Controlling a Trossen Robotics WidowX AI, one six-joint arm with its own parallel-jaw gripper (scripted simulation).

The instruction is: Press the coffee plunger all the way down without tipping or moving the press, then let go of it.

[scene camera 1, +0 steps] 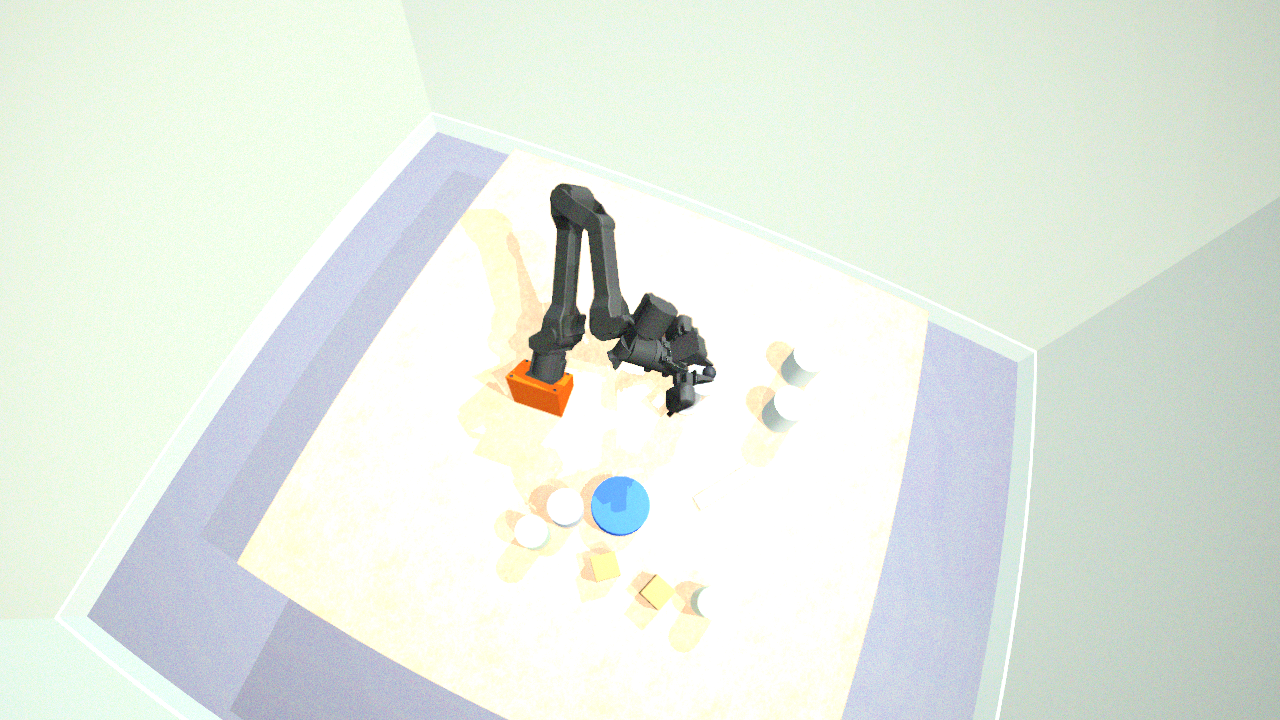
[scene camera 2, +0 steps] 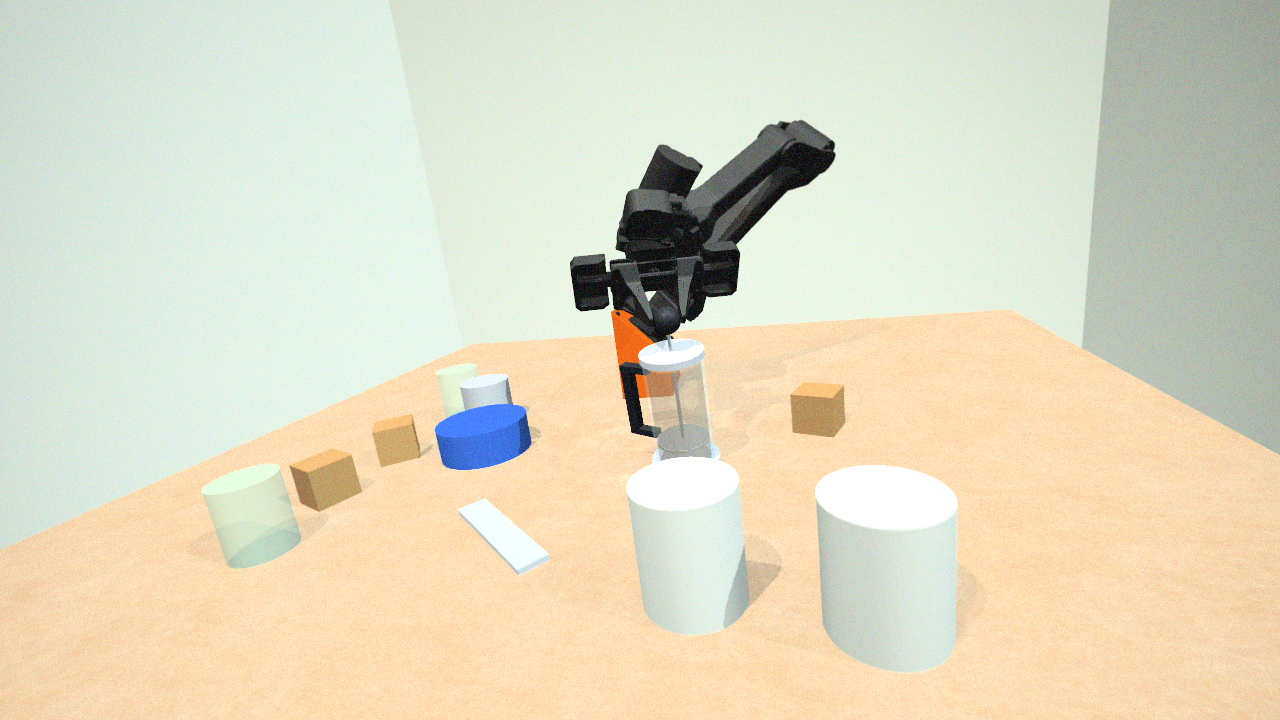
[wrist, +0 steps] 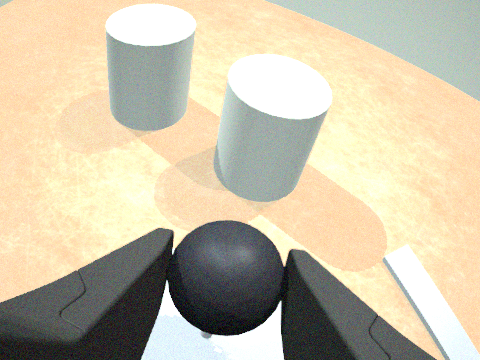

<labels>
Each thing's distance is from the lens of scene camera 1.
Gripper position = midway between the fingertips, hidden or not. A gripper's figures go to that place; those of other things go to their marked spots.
gripper [scene camera 1: 712, 373]: 1.04 m
glass coffee press [scene camera 1: 703, 391]: 1.06 m
</labels>
